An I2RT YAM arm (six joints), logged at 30 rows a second.
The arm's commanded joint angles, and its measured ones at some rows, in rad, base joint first. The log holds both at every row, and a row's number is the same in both.
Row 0, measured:
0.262 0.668 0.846 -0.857 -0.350 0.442
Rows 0 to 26, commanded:
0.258 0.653 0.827 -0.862 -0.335 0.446
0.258 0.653 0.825 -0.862 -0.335 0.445
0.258 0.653 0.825 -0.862 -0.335 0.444
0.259 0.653 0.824 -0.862 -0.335 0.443
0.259 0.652 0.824 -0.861 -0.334 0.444
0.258 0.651 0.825 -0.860 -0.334 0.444
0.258 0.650 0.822 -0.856 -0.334 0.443
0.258 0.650 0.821 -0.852 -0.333 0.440
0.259 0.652 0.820 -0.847 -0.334 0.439
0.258 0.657 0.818 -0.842 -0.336 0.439
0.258 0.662 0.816 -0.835 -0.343 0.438
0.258 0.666 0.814 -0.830 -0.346 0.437
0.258 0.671 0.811 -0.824 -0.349 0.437
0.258 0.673 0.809 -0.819 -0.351 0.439
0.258 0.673 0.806 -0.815 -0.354 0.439
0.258 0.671 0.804 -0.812 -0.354 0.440
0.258 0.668 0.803 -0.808 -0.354 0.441
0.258 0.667 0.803 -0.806 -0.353 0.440
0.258 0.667 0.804 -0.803 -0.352 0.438
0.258 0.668 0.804 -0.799 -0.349 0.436
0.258 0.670 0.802 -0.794 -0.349 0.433
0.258 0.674 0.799 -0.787 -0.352 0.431
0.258 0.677 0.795 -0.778 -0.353 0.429
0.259 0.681 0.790 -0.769 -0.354 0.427
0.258 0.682 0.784 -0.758 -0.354 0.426
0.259 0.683 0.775 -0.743 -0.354 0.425
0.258 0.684 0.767 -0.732 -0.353 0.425
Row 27, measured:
0.262 0.678 0.796 -0.785 -0.341 0.437
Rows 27 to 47, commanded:
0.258 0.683 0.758 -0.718 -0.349 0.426
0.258 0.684 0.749 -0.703 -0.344 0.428
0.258 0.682 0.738 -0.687 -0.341 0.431
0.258 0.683 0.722 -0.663 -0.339 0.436
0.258 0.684 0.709 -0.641 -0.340 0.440
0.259 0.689 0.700 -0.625 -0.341 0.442
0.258 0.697 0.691 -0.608 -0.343 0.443
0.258 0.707 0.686 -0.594 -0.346 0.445
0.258 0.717 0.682 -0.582 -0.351 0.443
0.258 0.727 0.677 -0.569 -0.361 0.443
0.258 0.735 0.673 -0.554 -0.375 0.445
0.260 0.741 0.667 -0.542 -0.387 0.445
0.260 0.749 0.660 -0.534 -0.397 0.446
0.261 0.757 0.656 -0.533 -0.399 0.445
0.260 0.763 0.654 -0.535 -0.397 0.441
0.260 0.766 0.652 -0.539 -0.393 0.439
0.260 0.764 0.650 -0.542 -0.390 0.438
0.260 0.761 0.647 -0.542 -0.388 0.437
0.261 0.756 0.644 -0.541 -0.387 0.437
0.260 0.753 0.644 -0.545 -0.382 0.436
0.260 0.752 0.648 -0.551 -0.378 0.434
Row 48, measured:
0.263 0.763 0.661 -0.567 -0.368 0.438
